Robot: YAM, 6 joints.
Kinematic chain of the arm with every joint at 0, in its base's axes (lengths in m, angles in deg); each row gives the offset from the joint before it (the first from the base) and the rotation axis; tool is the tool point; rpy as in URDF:
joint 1: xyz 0 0 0.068 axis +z
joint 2: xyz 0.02 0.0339 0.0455 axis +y
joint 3: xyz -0.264 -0.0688 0 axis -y
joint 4: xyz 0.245 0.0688 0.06 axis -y
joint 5: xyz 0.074 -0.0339 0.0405 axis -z
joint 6: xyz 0.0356 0 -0.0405 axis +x
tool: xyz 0 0 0 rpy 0 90 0
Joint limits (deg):
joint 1: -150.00..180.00
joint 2: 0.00..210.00
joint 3: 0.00..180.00
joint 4: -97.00..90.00
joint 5: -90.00..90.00
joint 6: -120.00..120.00
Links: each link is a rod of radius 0.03 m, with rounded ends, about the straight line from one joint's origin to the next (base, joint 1, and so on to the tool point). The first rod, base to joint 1, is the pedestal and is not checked.
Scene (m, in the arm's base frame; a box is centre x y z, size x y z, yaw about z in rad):
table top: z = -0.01
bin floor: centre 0.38 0.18 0 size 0.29 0.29 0.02 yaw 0.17
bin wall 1: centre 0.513 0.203 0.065 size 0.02 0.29 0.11 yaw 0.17
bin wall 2: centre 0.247 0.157 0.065 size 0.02 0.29 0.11 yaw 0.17
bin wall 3: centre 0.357 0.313 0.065 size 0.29 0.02 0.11 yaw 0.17
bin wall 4: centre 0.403 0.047 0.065 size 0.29 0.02 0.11 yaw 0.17
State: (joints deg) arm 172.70 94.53 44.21 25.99 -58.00 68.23
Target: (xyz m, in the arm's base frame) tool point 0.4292 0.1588 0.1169
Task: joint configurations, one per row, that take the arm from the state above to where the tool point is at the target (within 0.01 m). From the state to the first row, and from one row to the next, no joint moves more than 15 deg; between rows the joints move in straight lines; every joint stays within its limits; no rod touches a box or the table.
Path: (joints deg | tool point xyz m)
1: 157.92 94.40 53.90 30.34 -63.33 67.39 | -0.3401 0.1036 0.2474
2: 143.13 94.26 63.58 34.69 -68.67 66.56 | -0.3140 0.1941 0.3094
3: 128.35 94.13 73.27 39.04 -74.00 65.72 | -0.2558 0.2681 0.3718
4: 113.57 93.99 82.96 43.39 -79.33 64.88 | -0.1754 0.3145 0.4320
5: 98.78 93.86 92.64 47.74 -84.67 64.05 | -0.0865 0.3278 0.4878
6: 84.00 93.72 102.33 52.09 -90.00 63.21 | -0.0034 0.3086 0.5375
7: 70.64 100.27 96.19 47.54 -80.75 64.21 | 0.0907 0.3641 0.4705
8: 57.29 106.83 90.04 42.98 -71.51 65.22 | 0.2012 0.3757 0.3905
9: 43.93 113.38 83.90 38.43 -62.26 66.22 | 0.3073 0.3398 0.3016
10: 30.58 119.93 77.75 33.88 -53.02 67.23 | 0.3884 0.2626 0.2085
11: 17.22 126.48 71.61 29.33 -43.77 68.23 | 0.4292 0.1588 0.1169

